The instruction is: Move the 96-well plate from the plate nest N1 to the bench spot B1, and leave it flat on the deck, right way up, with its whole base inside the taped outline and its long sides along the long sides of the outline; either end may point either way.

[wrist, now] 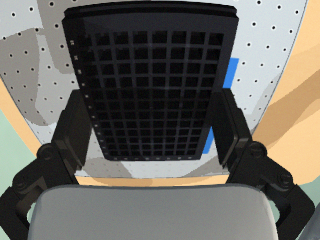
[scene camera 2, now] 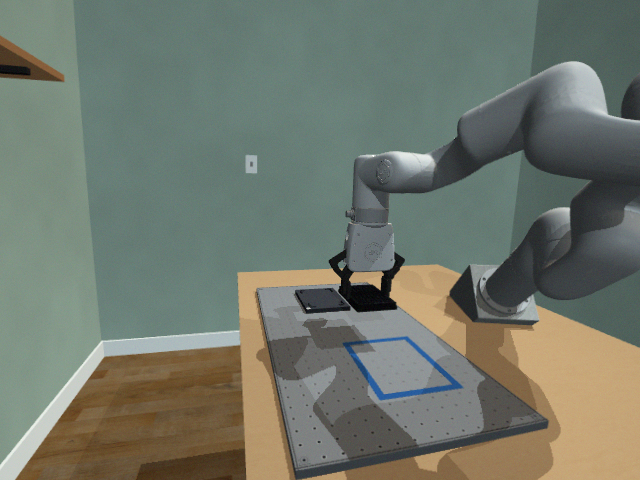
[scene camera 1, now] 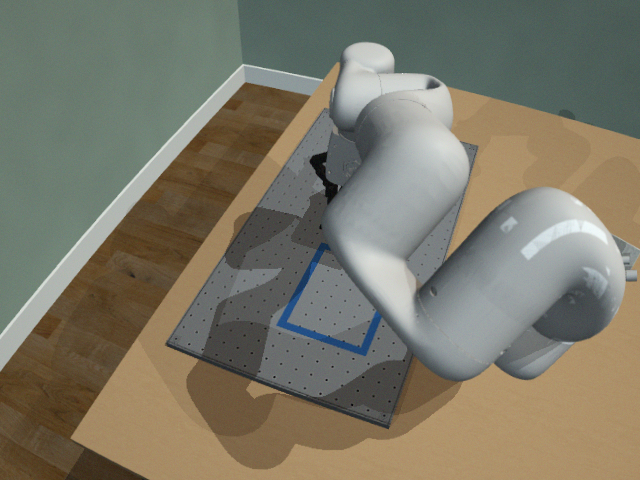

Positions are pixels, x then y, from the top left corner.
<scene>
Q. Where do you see a dark plate nest N1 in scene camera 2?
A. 326, 301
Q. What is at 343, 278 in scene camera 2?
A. My gripper.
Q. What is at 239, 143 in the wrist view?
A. My gripper.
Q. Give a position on a black 96-well plate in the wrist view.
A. At 163, 109
</scene>
